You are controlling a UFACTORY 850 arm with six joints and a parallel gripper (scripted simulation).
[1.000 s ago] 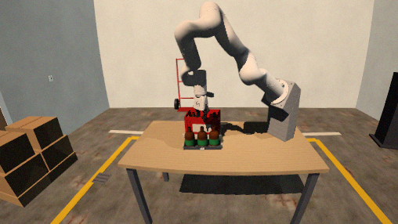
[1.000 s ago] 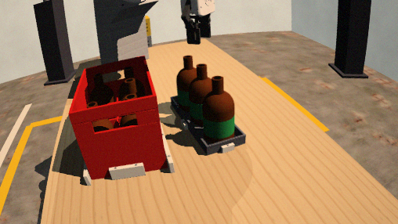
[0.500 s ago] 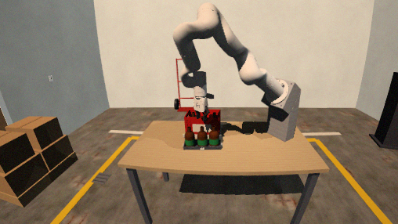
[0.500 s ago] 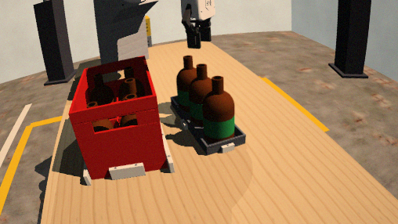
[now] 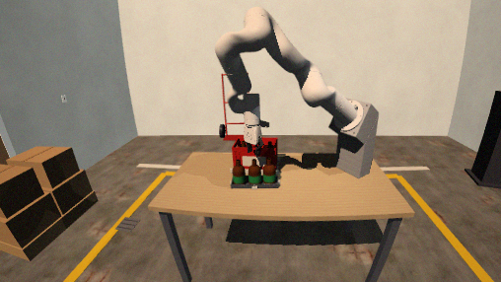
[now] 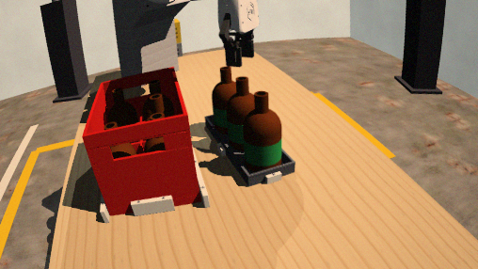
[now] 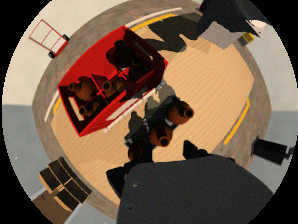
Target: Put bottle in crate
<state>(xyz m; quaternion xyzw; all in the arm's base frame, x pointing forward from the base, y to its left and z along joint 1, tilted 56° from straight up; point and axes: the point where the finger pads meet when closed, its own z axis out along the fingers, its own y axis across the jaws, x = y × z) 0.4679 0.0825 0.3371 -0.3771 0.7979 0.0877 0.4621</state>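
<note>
The tray lies 200 mm below my hand. Round my hand: red crate 80 mm ahead, 210 mm to the right, 130 mm below.
</note>
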